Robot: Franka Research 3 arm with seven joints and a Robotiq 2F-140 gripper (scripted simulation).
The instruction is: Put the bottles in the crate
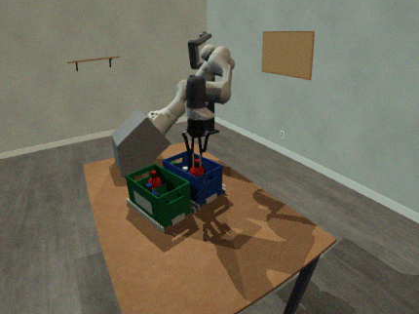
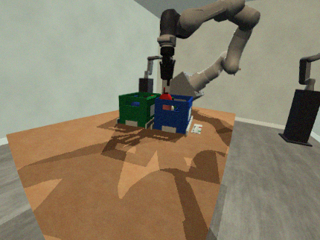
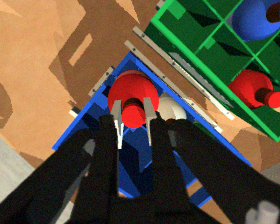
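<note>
Now: hand 9 cm past the white bottle, 1 cm to the left of it and 16 cm above it. The rest, counted from my hand: green crate: 6 cm behind, 20 cm to the right, 16 cm below; green bottle: 17 cm behind, 3 cm to the right, 16 cm below; blue crate: 10 cm behind, 3 cm to the left, 16 cm below.
</note>
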